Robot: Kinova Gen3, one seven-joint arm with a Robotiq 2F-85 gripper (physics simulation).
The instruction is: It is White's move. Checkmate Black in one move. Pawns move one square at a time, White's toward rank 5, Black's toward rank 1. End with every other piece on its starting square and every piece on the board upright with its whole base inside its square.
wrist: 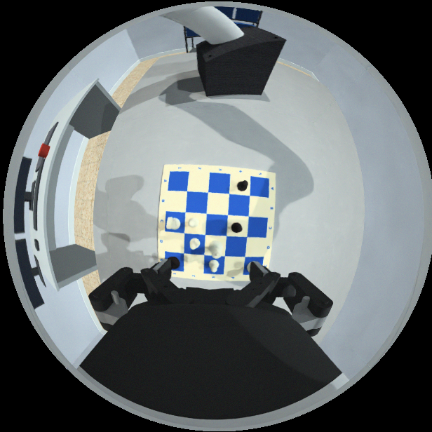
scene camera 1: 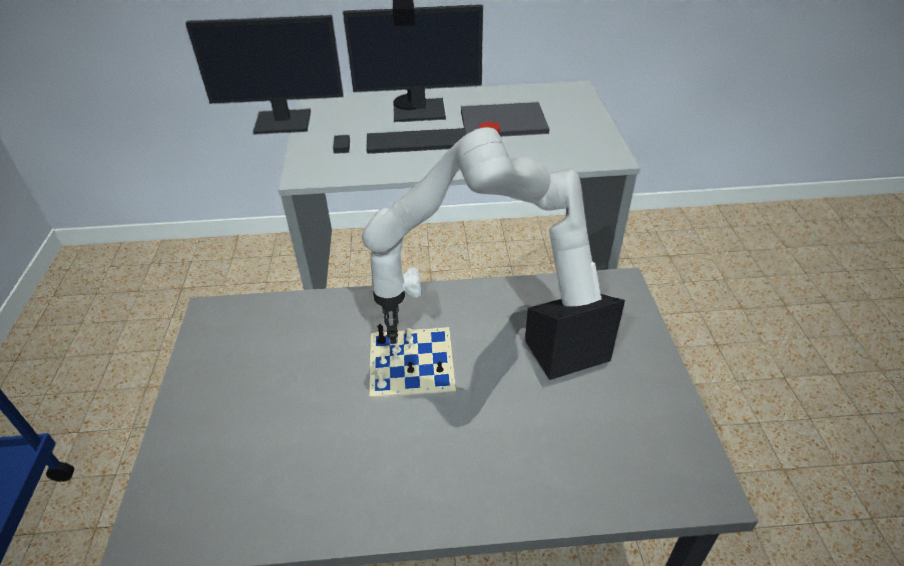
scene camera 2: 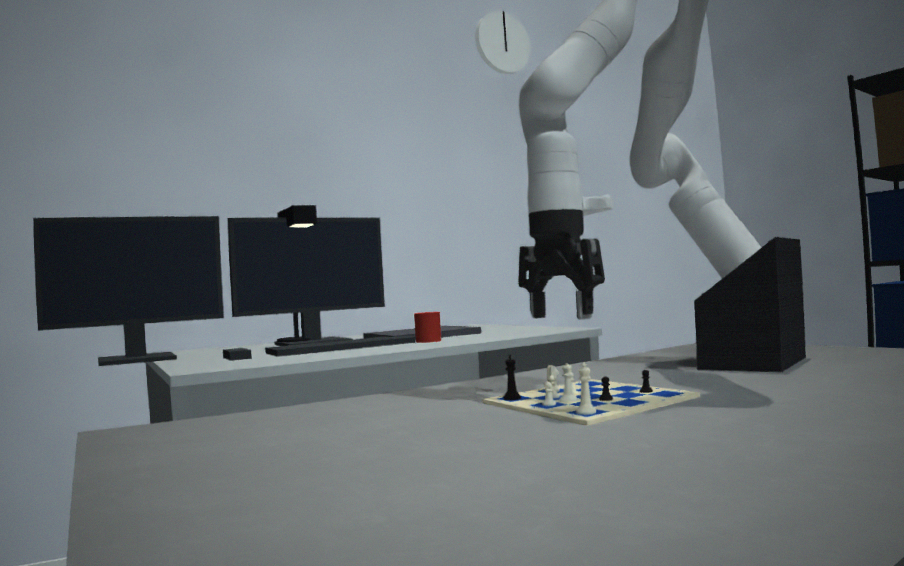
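Seen in the pictures: gripper, fingertip midpoint: (scene camera 1: 392, 329) (scene camera 2: 560, 318); arm's base, origin of the base link: (scene camera 1: 580, 301) (scene camera 2: 748, 272).
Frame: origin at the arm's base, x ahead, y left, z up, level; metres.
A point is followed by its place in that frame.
My gripper (scene camera 1: 392, 335) @[x 0.479, y -0.023, z -0.048 m] (scene camera 2: 561, 308) @[x 0.479, y -0.023, z -0.048 m] (wrist: 210, 269) is open and empty, pointing down above the E side of the chessboard (scene camera 1: 413, 392) @[x 0.445, y 0.094, z -0.163 m] (scene camera 2: 587, 421) @[x 0.555, y 0.089, z -0.163 m] (wrist: 161, 240). The black king (scene camera 1: 380, 334) @[x 0.515, y -0.091, z -0.132 m] (scene camera 2: 510, 381) @[x 0.518, y -0.093, z -0.136 m] (wrist: 173, 262) stands on E1. The white king (scene camera 1: 380, 382) @[x 0.525, y 0.063, z -0.145 m] (scene camera 2: 585, 393) @[x 0.527, y 0.061, z -0.136 m] (wrist: 251, 266) stands on E5, partly hidden by a finger in the wrist view. White pieces stand on C1 (wrist: 173, 223), C2 (wrist: 192, 223), D2 (wrist: 194, 243), D3 (wrist: 215, 249) and E3 (wrist: 214, 265); their types are unclear from above. Black pawns stand on A4 (wrist: 242, 185) and C4 (wrist: 236, 227).
The black arm base (scene camera 1: 573, 340) @[x 0.042, y 0.095, z -0.037 m] (scene camera 2: 747, 320) @[x 0.105, y 0.052, z -0.081 m] (wrist: 240, 70) stands on the grey table beyond the board's A side. A desk (scene camera 1: 533, 160) with two monitors stands behind the table; a red cup (scene camera 2: 427, 326) is on it. The white pieces stand close together.
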